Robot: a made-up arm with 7 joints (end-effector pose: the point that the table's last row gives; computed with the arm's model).
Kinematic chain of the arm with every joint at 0, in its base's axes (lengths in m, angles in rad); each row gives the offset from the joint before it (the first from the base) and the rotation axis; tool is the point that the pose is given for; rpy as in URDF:
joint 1: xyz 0 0 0.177 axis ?
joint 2: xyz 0 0 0 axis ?
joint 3: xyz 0 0 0.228 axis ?
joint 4: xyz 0.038 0 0 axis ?
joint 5: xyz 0.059 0 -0.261 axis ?
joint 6: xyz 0 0 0 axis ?
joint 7: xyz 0.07 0 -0.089 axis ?
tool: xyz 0 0 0 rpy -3.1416 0 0
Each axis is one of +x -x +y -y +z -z.
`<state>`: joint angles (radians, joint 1 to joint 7).
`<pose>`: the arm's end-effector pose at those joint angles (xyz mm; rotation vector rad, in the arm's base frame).
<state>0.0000 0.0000 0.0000 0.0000 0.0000 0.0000 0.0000</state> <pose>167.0 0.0 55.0 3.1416 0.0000 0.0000</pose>
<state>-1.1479 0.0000 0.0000 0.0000 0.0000 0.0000 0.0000</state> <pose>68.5 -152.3 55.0 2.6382 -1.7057 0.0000</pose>
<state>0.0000 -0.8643 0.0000 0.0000 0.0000 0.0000 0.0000</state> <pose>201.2 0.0 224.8 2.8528 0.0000 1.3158</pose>
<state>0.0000 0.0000 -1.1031 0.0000 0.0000 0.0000 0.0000</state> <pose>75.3 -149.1 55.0 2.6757 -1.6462 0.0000</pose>
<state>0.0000 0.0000 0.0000 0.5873 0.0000 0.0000 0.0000</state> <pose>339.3 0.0 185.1 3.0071 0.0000 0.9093</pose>
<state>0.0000 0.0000 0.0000 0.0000 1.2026 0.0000 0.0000</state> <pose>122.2 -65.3 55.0 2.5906 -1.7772 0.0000</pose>
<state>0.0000 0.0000 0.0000 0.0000 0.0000 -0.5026 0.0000</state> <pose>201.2 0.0 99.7 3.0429 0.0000 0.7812</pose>
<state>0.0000 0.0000 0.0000 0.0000 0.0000 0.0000 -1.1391</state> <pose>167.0 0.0 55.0 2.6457 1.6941 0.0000</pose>
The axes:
joint 1: +z
joint 2: +y
joint 3: +z
joint 4: -y
joint 5: -z
joint 6: +y
joint 7: -z

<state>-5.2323 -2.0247 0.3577 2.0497 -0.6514 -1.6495 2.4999</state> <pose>-299.5 -326.7 96.3 1.5070 -2.1473 -0.3335</pose>
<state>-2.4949 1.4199 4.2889 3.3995 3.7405 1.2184 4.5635</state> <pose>-340.1 -454.0 225.2 1.4628 -0.7103 1.5857</pose>
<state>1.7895 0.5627 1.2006 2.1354 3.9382 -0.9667 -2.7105</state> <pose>-311.9 137.5 459.9 -0.9655 -1.5965 1.6308</pose>
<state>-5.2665 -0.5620 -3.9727 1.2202 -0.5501 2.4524 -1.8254</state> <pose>-276.4 -24.1 206.6 -0.9398 0.9393 -0.4271</pose>
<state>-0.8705 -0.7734 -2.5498 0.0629 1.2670 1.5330 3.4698</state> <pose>-59.0 -115.8 81.6 0.4153 -1.2103 2.0120</pose>
